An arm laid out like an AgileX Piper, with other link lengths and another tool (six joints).
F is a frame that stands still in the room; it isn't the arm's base.
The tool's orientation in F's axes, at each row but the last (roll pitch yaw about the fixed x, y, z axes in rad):
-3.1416 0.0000 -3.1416
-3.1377 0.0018 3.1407
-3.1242 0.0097 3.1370
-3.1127 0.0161 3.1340
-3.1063 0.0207 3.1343
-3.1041 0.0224 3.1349
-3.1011 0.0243 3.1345
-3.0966 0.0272 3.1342
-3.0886 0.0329 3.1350
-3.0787 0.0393 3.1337
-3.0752 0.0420 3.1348
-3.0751 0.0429 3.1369
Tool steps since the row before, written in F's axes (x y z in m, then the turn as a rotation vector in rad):
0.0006 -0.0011 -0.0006 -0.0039 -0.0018 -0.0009
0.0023 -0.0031 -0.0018 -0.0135 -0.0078 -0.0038
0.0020 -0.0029 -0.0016 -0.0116 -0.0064 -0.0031
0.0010 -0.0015 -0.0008 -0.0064 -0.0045 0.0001
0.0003 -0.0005 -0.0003 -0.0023 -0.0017 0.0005
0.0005 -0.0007 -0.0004 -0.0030 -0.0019 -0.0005
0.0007 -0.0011 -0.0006 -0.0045 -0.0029 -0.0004
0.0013 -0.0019 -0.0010 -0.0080 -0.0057 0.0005
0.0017 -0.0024 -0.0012 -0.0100 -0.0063 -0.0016
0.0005 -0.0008 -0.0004 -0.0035 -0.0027 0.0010
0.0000 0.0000 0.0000 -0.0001 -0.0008 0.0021
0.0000 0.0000 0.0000 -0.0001 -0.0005 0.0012
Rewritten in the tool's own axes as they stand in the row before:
-0.0006 -0.0011 0.0006 0.0039 -0.0018 0.0009
-0.0023 -0.0031 0.0018 0.0135 -0.0078 0.0038
-0.0020 -0.0029 0.0017 0.0116 -0.0064 0.0031
-0.0010 -0.0015 0.0009 0.0064 -0.0046 -0.0001
-0.0003 -0.0005 0.0003 0.0023 -0.0017 -0.0005
-0.0005 -0.0007 0.0004 0.0030 -0.0019 0.0005
-0.0007 -0.0011 0.0007 0.0045 -0.0029 0.0004
-0.0013 -0.0018 0.0011 0.0079 -0.0058 -0.0005
-0.0017 -0.0023 0.0014 0.0100 -0.0063 0.0016
-0.0005 -0.0008 0.0005 0.0034 -0.0028 -0.0010
0.0000 0.0000 0.0000 0.0000 -0.0009 -0.0020
0.0000 0.0000 0.0000 0.0000 -0.0006 -0.0012

